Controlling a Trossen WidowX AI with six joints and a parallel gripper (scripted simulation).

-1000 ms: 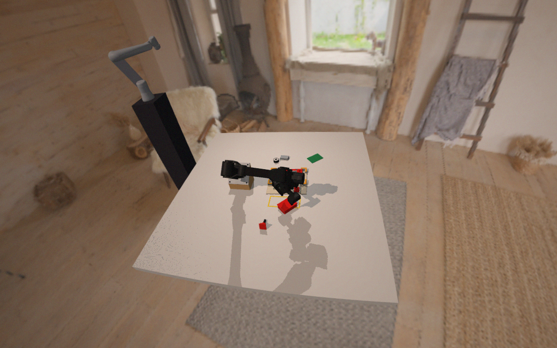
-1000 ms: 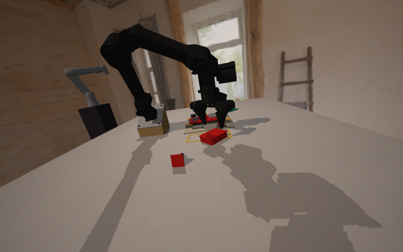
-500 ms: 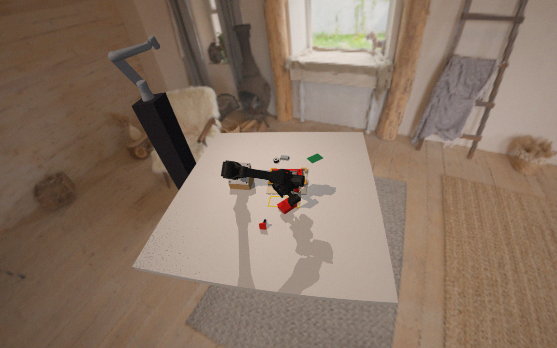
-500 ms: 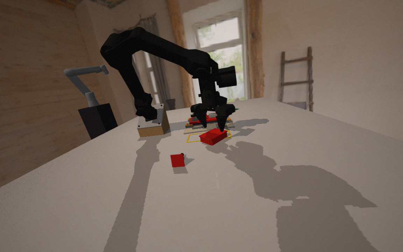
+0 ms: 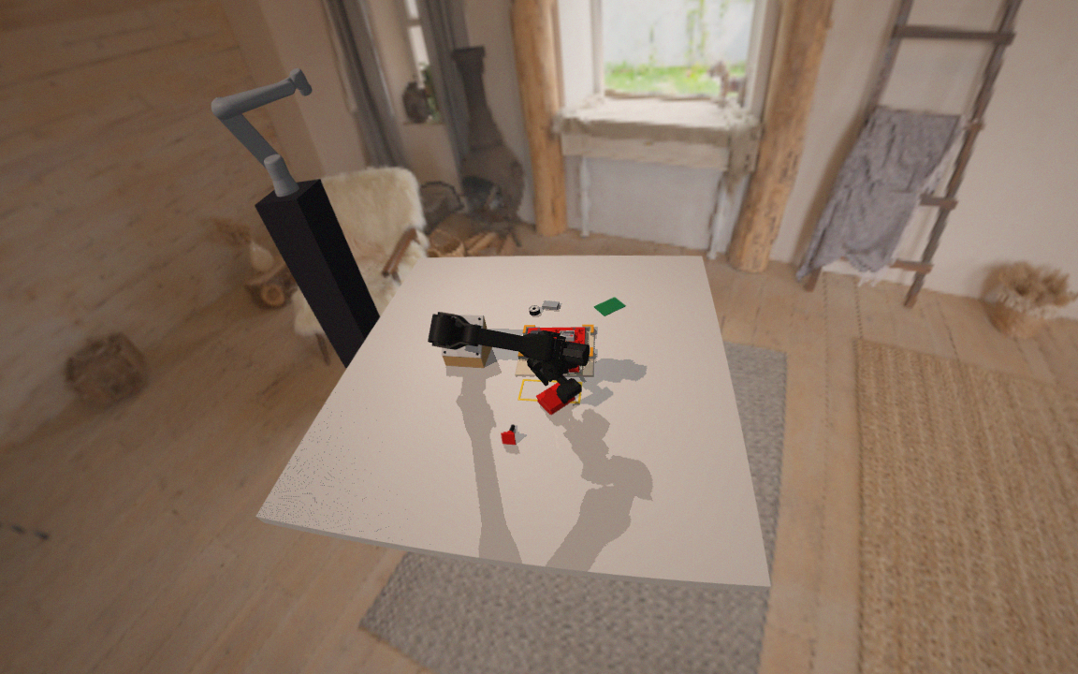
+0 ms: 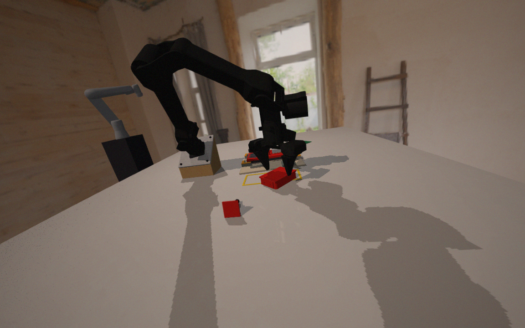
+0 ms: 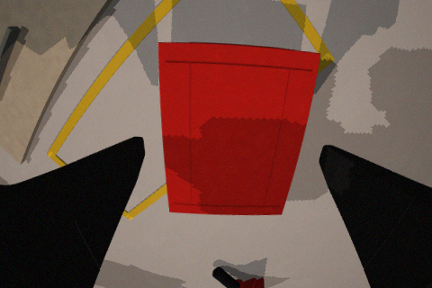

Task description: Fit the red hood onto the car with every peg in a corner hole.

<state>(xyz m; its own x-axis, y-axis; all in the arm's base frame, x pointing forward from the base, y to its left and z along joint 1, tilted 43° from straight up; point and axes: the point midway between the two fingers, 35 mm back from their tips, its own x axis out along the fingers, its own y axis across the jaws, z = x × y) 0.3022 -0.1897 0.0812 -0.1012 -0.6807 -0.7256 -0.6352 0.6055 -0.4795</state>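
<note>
My gripper tip is now 10 mm above the red hood. The rest, counted from my gripper tip: jig: 220 mm to the left, 20 mm below; green patch: 180 mm ahead, 440 mm to the left, 30 mm below.
</note>
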